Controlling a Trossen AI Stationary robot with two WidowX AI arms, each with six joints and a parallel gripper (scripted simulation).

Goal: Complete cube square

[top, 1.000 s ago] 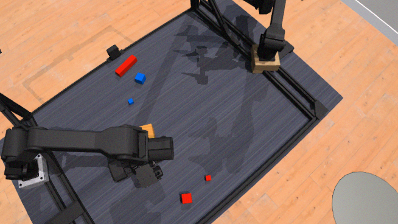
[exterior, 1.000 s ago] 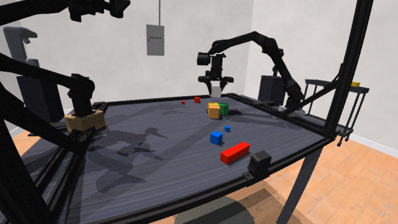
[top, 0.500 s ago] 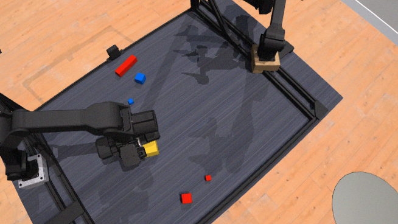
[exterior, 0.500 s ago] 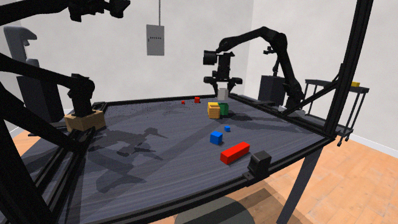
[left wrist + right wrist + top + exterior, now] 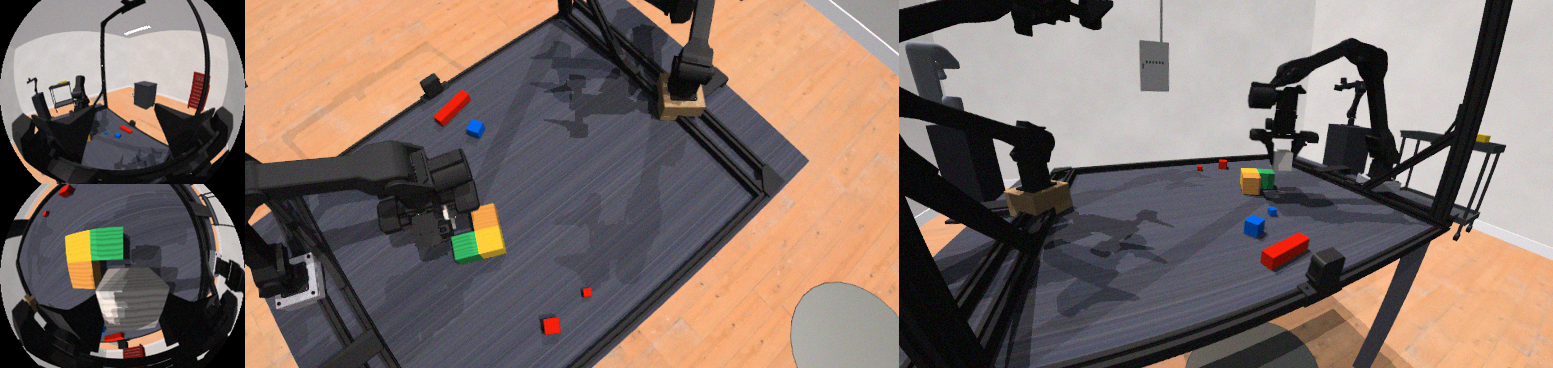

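My right gripper is now 9 cm above the green cube, 6 cm short of it and 2 cm to the right of it. The rest, counted from my right hand: orange cube 9 cm below, 8 cm to the left, 2 cm ahead; yellow cube 9 cm below, 7 cm to the left, 7 cm ahead; white cube 2 cm below.
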